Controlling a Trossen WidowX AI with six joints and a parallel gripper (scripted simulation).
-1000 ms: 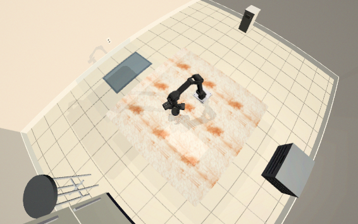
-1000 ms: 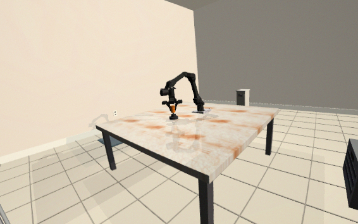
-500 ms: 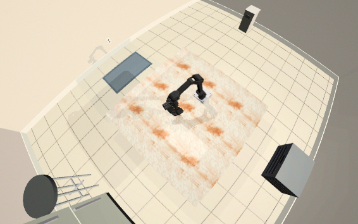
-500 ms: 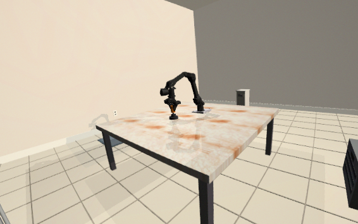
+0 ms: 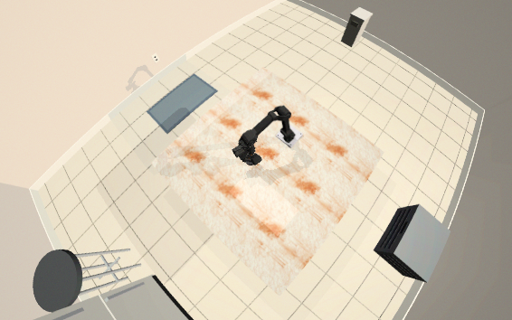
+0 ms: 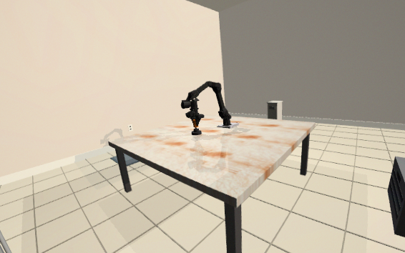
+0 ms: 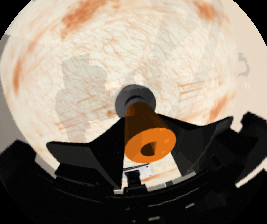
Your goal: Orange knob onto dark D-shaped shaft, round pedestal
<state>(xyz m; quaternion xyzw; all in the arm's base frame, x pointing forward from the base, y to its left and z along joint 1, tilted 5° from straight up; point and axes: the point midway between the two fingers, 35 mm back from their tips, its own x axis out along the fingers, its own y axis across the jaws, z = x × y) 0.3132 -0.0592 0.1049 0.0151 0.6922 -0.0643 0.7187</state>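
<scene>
The orange knob is 2 cm above my gripper tip. From my gripper tip the other things lie so: dark round pedestal: 4 cm below.
</scene>
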